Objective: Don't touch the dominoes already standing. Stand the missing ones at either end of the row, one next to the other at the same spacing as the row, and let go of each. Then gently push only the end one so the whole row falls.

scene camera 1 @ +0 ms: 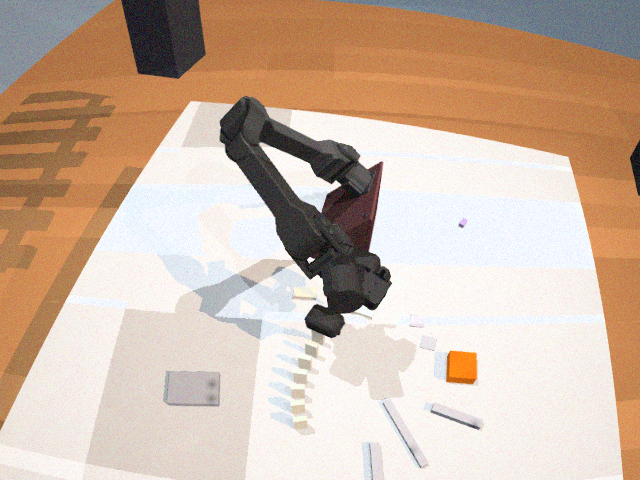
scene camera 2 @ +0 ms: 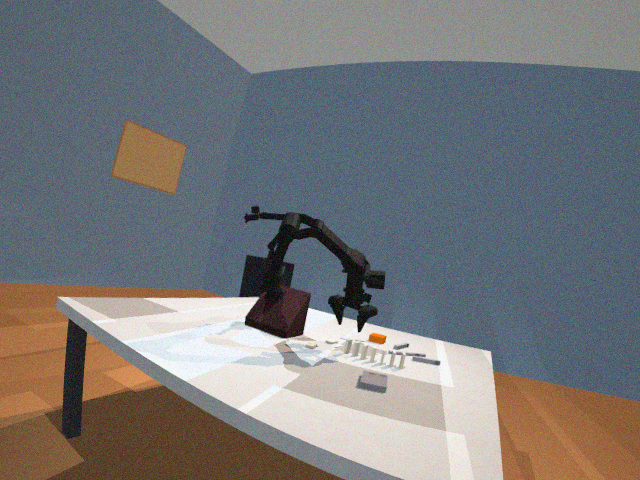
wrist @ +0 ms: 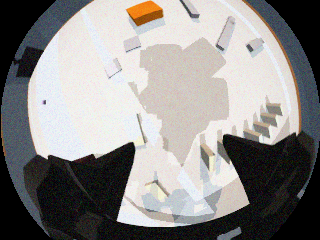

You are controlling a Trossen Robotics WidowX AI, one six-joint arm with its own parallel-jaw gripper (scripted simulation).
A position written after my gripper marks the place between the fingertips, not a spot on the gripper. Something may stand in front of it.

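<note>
My gripper (scene camera 1: 349,316), (scene camera 2: 349,328), (wrist: 181,143): open, holding nothing. Orange cube (scene camera 1: 461,366) in sight. Grey slab (scene camera 1: 196,389) in sight; wrist view misses it, hidden by my gripper.
</note>
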